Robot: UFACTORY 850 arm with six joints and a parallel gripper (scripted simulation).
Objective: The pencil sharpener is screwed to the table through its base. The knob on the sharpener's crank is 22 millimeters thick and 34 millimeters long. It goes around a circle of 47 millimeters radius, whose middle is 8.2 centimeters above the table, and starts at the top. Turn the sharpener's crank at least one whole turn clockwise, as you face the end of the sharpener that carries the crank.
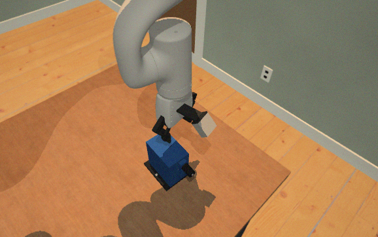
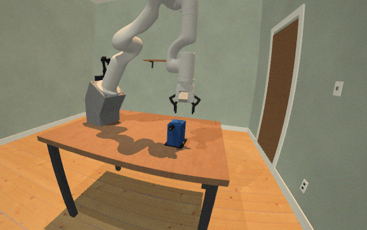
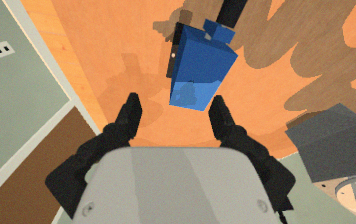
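My hand is 100 mm to the left of the dark crank knob, 70 mm above it and 30 mm past it.
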